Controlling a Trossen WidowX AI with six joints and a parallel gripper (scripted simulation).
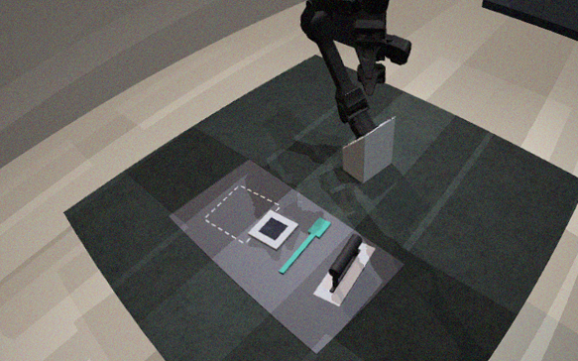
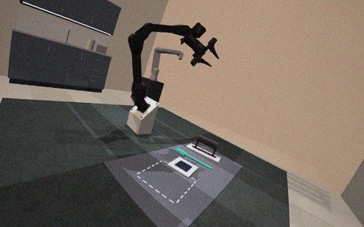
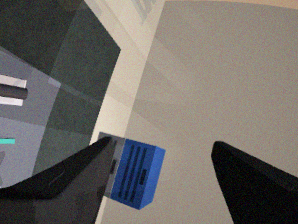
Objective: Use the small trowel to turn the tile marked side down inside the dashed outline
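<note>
Right now the trowel is 460 mm below my gripper tip, 130 mm ahead of it and 40 mm to the left of it. The rest, counted from my gripper tip: grey mat: 510 mm below, 180 mm to the right, 170 mm ahead; teal flat tool: 490 mm below, 110 mm to the right, 110 mm ahead; tile: 490 mm below, 210 mm to the right, 150 mm ahead.
</note>
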